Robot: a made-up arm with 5 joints.
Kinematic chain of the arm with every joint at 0, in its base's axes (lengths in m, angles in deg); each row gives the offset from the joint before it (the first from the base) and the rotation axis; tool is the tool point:
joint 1: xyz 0 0 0.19 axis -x
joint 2: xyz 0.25 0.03 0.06 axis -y
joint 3: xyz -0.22 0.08 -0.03 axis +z
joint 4: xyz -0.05 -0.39 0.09 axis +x
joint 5: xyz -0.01 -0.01 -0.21 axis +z
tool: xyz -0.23 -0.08 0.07
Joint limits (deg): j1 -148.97..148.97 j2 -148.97..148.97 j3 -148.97..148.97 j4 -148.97..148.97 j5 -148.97..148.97
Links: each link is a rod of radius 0.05 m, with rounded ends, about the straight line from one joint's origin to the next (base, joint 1, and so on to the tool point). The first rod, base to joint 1, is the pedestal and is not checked.
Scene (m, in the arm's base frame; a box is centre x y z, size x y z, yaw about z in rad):
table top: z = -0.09
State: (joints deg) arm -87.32 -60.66 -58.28 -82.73 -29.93
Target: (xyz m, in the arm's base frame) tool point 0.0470 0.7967 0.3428
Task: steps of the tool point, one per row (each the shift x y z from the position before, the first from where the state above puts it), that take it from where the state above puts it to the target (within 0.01 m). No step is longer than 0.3 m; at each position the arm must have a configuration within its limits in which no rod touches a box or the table.
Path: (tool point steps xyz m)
1: 0.0010 0.0817 0.2696
2: 0.0083 0.1737 0.2252
3: 0.0152 0.2435 0.1500
4: 0.0224 0.2812 0.0546
5: 0.0288 0.2820 -0.0480
6: 0.0346 0.2454 -0.1431
7: 0.0398 0.1776 -0.2182
8: 0.0440 0.0879 -0.2625

